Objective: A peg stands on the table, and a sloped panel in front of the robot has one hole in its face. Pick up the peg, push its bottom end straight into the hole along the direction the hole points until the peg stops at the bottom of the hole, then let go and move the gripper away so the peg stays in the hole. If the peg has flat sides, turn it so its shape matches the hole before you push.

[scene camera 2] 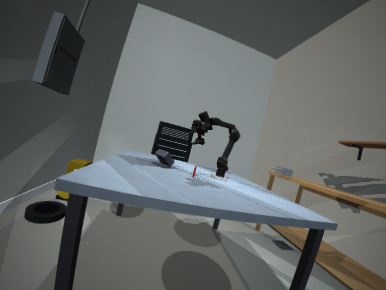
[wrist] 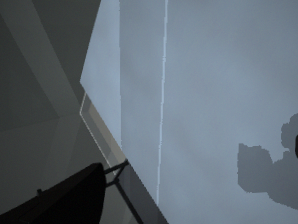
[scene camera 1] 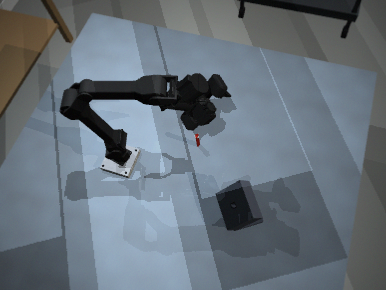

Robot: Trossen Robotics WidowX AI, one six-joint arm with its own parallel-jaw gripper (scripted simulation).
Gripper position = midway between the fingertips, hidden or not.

Note:
The gripper [scene camera 1: 221, 106] is open, with nothing in its grasp. Further things: a dark sloped panel [scene camera 1: 242, 193].
The gripper shows as well in the wrist view [wrist: 201, 159].

